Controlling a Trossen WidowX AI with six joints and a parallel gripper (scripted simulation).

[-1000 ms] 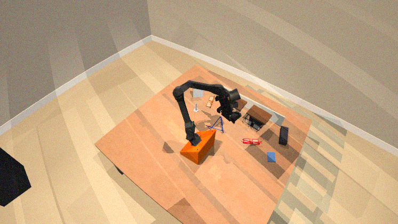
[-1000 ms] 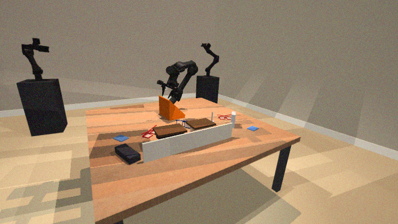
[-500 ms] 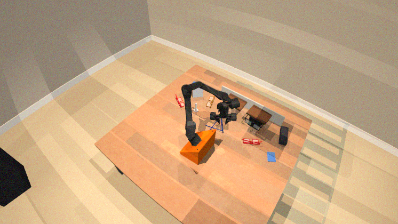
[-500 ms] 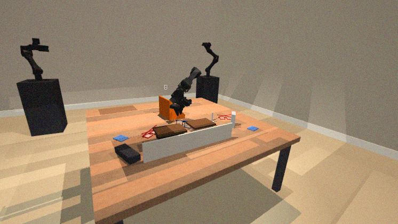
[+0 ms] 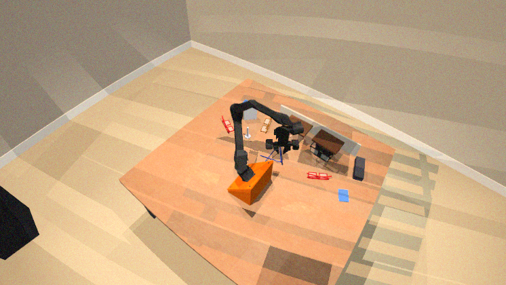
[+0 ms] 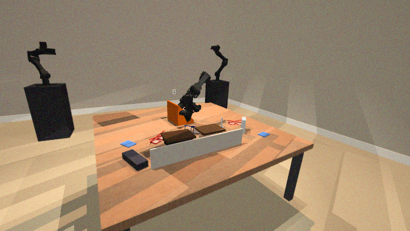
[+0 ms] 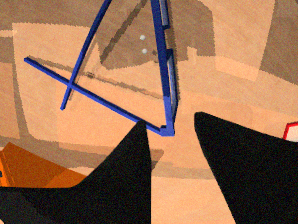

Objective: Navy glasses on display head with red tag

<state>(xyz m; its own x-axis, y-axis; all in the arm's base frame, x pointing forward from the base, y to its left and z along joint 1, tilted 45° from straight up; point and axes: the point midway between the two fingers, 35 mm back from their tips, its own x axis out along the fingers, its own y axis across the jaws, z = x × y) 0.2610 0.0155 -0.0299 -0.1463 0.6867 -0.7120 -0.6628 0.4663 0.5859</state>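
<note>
My gripper tip is 28 cm to the right of the grey peg stand, 5 cm above it and 2 cm short of it. Round my gripper tip: dark case (41 cm to the right, 29 cm ahead, 6 cm below); then white panel (35 cm ahead, 5 cm to the right, 2 cm below).
</note>
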